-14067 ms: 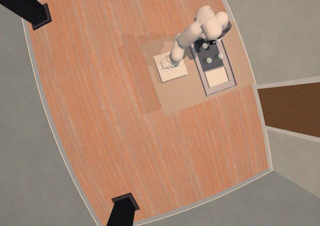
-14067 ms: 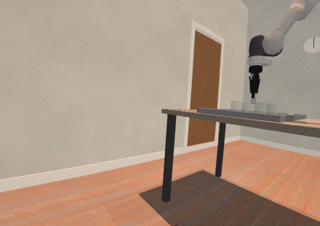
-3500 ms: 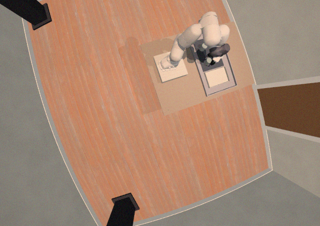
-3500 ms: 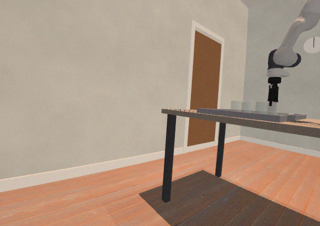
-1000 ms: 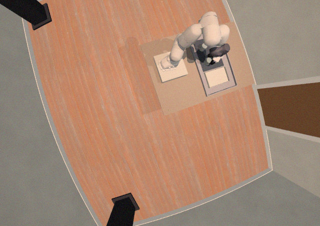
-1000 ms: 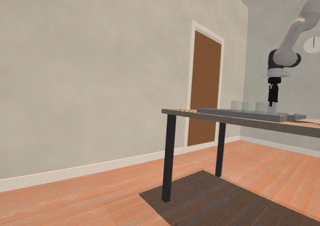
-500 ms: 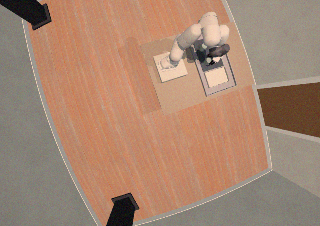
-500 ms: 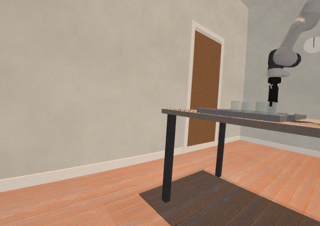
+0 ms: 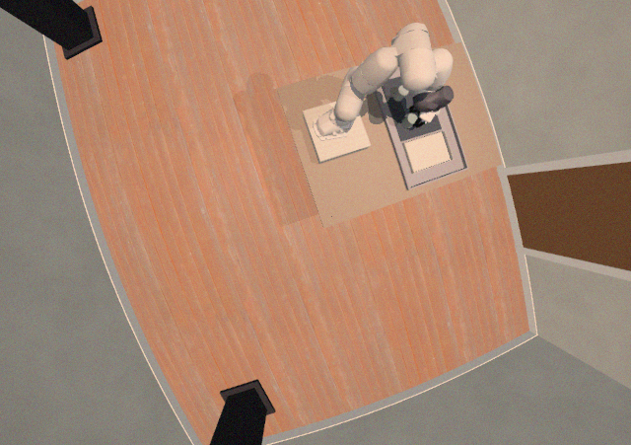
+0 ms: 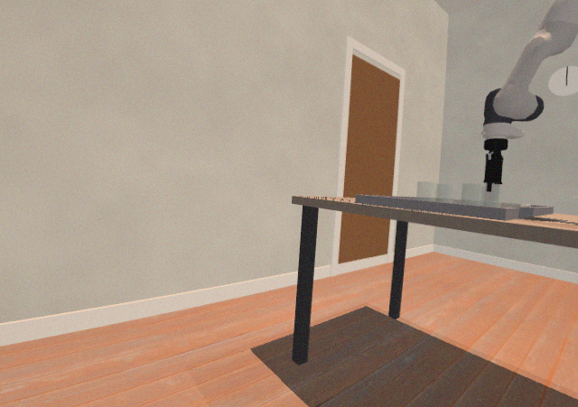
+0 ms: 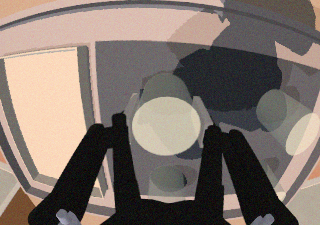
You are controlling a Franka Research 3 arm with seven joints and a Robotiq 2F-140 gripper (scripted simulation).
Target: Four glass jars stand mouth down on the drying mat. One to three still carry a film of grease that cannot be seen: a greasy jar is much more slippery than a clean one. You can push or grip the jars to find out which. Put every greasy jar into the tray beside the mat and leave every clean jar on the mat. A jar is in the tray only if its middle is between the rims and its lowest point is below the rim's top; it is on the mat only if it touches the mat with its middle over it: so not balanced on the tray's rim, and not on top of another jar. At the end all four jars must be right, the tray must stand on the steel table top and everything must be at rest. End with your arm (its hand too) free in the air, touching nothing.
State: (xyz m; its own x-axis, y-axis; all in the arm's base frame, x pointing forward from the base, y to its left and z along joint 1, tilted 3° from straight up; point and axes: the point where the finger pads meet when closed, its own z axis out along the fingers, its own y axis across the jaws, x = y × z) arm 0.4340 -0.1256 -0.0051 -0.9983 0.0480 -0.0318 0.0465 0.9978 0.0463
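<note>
Right now my hand is 70 mm short of the tray, 220 mm to the left of it and 60 mm above it. Also, from my hand: grey drying mat 90 mm ahead, 100 mm to the left, 70 mm below.
</note>
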